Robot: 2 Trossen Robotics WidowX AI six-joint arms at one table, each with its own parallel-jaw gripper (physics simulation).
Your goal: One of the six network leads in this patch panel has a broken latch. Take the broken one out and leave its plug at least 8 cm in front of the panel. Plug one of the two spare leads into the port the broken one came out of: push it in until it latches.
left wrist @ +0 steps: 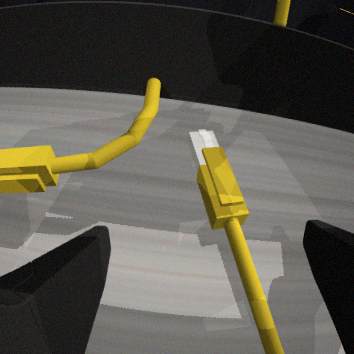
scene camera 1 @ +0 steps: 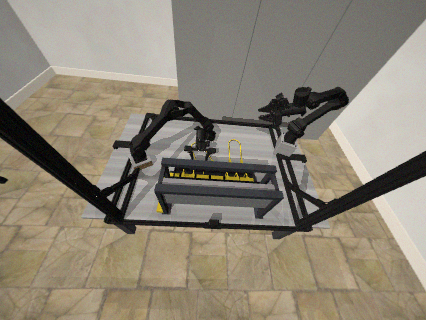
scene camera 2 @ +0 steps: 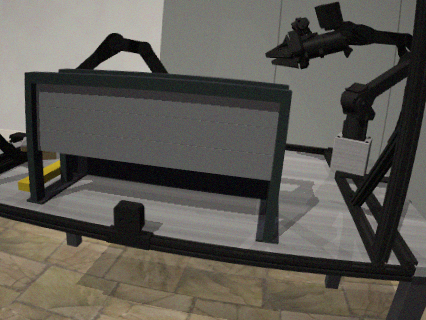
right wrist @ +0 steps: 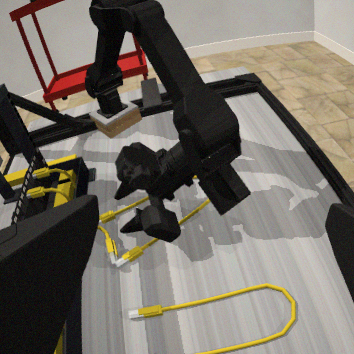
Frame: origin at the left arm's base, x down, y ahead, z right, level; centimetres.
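Seen in the pictures: left gripper, fingertip midpoint: (left wrist: 209, 236) (right wrist: 118, 214); right gripper, fingertip midpoint: (scene camera 1: 258, 113) (scene camera 2: 268, 59) (right wrist: 219, 212); left arm's base at its link origin: (scene camera 1: 139, 157) (right wrist: 111, 109); right arm's base at its link origin: (scene camera 1: 289, 139) (scene camera 2: 354, 137).
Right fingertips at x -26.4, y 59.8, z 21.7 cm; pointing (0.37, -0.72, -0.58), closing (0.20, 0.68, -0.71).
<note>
Pixels of each thing's middle, then the offset from my right fingertips to it. "*": a spot on its surface instead. Level surfaces: height alone.
- patch panel's dark frame at a spot on its surface: (scene camera 2: 160, 84) * dx +5.5, dy -37.1, dz +28.0 cm
- loose plug at a spot on its surface: (left wrist: 25, 167) (right wrist: 111, 241) * dx +28.5, dy -25.9, dz +0.2 cm
- table at its surface level: dx +30.8 cm
The patch panel's dark frame (scene camera 1: 220, 193) (scene camera 2: 160, 84) stands mid-table. In the right wrist view, plugged leads (right wrist: 41, 173) show at its face. A loose plug (left wrist: 25, 167) (right wrist: 111, 246) on a cable from the panel lies on the table, its clear tip by one spare-lead plug (right wrist: 132, 254). Another spare-lead plug (left wrist: 222, 187) (right wrist: 107, 216) lies just ahead of my left gripper (scene camera 1: 201, 156) (right wrist: 118, 214), between its finger lines in the left wrist view; the gripper is open and empty. A second spare lead (scene camera 1: 235, 141) (right wrist: 151, 310) lies apart. My right gripper (scene camera 1: 261, 113) (scene camera 2: 270, 58) is open, raised at the right. Latches are too small to judge.
A yellow bar (scene camera 2: 41, 176) lies by the frame's left leg. Black rails (scene camera 1: 175, 224) (scene camera 2: 210, 254) edge the table (right wrist: 270, 165). A red cart (right wrist: 95, 76) stands beyond the table in the right wrist view. The left arm's base (right wrist: 117, 120) stands at the table's far side there.
</note>
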